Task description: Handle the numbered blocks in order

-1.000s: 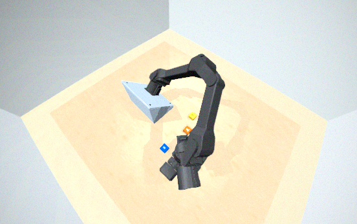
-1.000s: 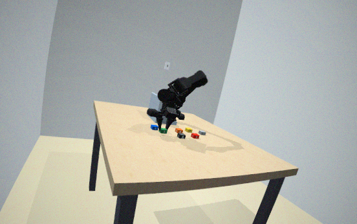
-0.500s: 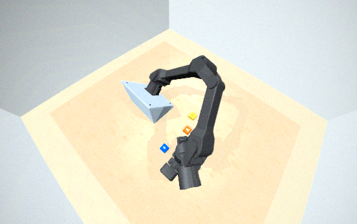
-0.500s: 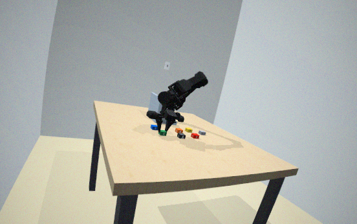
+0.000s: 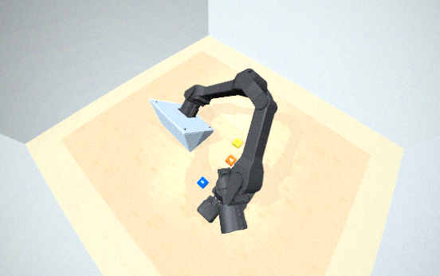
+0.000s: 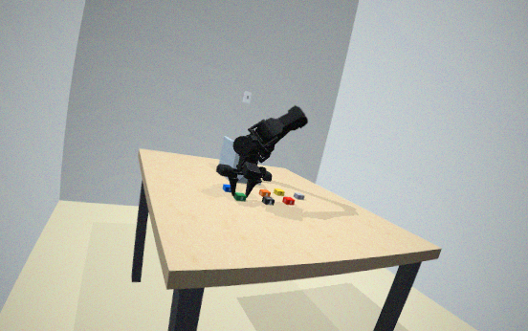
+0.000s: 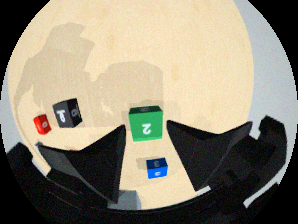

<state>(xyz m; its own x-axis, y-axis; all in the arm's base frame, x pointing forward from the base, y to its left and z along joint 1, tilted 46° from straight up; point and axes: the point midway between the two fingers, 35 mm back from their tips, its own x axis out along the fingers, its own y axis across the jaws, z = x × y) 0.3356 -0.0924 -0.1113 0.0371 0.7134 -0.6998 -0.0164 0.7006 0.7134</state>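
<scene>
The green block is right at my gripper tip. Also, from my gripper tip: orange block 6 cm behind, 13 cm to the left; blue block 9 cm behind, 1 cm to the right; dark grey block 2 cm ahead, 10 cm to the left.
</scene>
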